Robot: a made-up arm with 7 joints. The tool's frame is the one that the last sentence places. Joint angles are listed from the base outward.
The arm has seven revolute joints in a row. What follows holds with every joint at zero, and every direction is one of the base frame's.
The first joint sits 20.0 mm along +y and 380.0 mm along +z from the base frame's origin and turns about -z.
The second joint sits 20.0 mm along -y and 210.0 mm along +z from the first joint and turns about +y.
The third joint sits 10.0 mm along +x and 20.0 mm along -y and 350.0 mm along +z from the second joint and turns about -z.
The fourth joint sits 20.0 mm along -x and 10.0 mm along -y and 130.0 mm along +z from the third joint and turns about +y.
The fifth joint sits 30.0 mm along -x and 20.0 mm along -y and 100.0 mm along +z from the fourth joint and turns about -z.
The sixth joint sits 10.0 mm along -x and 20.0 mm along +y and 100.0 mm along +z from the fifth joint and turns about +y.
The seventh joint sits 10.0 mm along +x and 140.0 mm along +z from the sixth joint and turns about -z.
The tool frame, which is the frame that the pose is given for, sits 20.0 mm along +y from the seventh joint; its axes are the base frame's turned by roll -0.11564, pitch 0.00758 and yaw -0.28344 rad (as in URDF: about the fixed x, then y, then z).
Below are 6 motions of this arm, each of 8 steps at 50 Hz.
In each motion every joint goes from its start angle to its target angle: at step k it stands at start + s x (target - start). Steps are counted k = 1, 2, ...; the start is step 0. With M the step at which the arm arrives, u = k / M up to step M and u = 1 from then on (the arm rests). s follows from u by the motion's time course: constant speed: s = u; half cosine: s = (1 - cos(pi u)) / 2; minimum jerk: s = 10 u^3 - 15 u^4 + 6 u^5.
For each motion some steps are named. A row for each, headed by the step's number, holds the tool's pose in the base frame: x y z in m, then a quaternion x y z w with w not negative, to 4 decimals.
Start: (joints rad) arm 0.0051 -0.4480 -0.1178 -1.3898 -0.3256 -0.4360 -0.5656
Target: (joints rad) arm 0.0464 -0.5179 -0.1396 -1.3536 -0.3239 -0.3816 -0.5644
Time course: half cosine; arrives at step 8
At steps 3, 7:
3: -0.5096 -0.0724 0.8242 -0.2235 -0.8845 0.1709 0.3722
7: -0.5295 -0.0616 0.8113 -0.2364 -0.8784 0.1705 0.3787

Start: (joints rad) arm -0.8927 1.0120 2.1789 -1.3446 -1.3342 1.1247 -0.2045
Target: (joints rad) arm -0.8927 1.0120 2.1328 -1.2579 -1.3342 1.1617 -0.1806
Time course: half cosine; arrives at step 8
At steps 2, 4, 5, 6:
2: 0.2432 0.5361 0.6478 -0.8585 0.3434 -0.2132 0.3156
4: 0.2451 0.5403 0.6549 -0.8524 0.3533 -0.2124 0.3218
5: 0.2461 0.5424 0.6587 -0.8490 0.3586 -0.2118 0.3250
6: 0.2469 0.5442 0.6620 -0.8462 0.3633 -0.2113 0.3276

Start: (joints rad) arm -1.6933 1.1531 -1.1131 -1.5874 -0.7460 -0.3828 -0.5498
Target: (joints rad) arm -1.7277 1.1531 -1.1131 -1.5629 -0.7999 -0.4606 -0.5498
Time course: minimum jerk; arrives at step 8
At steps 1, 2, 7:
1: 0.3327 0.3629 0.8355 0.6785 -0.0963 0.7143 0.1418
2: 0.3319 0.3645 0.8348 0.6809 -0.0963 0.7126 0.1388
7: 0.3231 0.3802 0.8269 0.7045 -0.0938 0.6951 0.1083

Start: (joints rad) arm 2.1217 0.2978 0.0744 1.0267 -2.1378 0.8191 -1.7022
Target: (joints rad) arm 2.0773 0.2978 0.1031 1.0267 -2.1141 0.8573 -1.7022
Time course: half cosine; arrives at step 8
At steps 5, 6, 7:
5: -0.2192 -0.3185 1.2125 0.3517 -0.3365 0.6786 0.5500
6: -0.2166 -0.3197 1.2124 0.3555 -0.3336 0.6792 0.5487
7: -0.2148 -0.3204 1.2123 0.3581 -0.3317 0.6795 0.5477

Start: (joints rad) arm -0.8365 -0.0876 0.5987 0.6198 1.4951 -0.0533 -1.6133
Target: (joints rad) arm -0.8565 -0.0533 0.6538 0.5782 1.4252 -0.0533 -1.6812
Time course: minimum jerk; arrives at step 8
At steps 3, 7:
3: 0.1548 -0.0083 1.3651 -0.1067 0.2608 0.0774 0.9564
7: 0.1583 0.0001 1.3688 -0.0957 0.2557 0.1100 0.9557

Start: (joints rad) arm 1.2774 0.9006 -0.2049 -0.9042 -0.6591 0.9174 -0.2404
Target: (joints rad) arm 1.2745 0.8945 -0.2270 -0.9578 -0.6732 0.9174 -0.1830
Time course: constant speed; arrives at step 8
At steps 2, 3, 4, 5, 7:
2: 0.0900 -0.3571 1.1845 0.0796 0.3820 -0.2004 0.8987
3: 0.0887 -0.3549 1.1849 0.0754 0.3798 -0.2034 0.8993
4: 0.0874 -0.3527 1.1853 0.0713 0.3776 -0.2064 0.8999
5: 0.0861 -0.3505 1.1856 0.0672 0.3753 -0.2094 0.9004
7: 0.0835 -0.3461 1.1862 0.0591 0.3707 -0.2154 0.9015

